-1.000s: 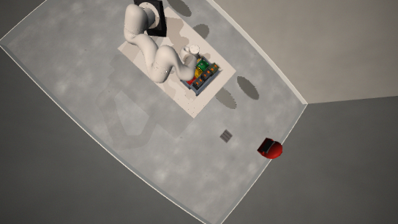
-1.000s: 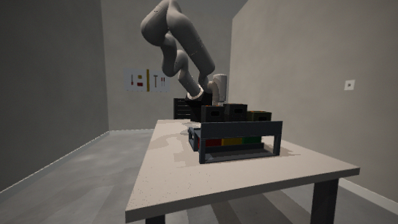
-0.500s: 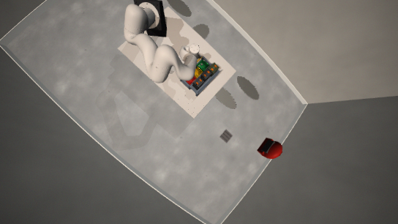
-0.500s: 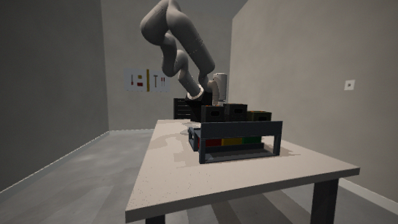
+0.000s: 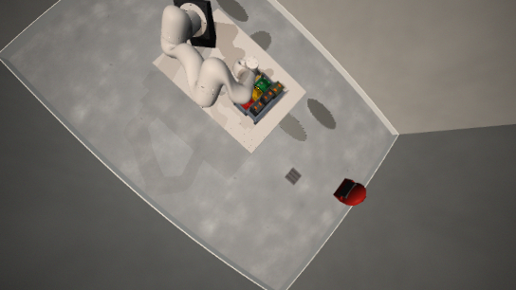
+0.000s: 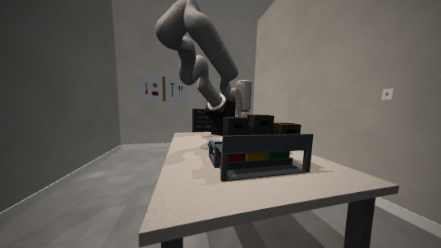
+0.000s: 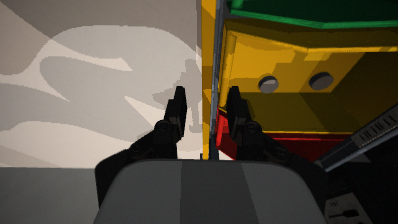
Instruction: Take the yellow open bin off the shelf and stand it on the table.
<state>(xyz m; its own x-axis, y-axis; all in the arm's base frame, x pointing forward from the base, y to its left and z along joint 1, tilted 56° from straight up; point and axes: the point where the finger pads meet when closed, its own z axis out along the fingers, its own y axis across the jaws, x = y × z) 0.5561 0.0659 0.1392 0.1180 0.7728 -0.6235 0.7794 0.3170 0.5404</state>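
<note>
Right now my hand is 3 cm above the thin yellow strip. Also, from my hand: red bin 9 cm ahead, 13 cm to the right, 5 cm below; then green bin 12 cm ahead, 10 cm to the left, 5 cm below; then yellow bin 10 cm ahead, 2 cm to the right, 5 cm below.
</note>
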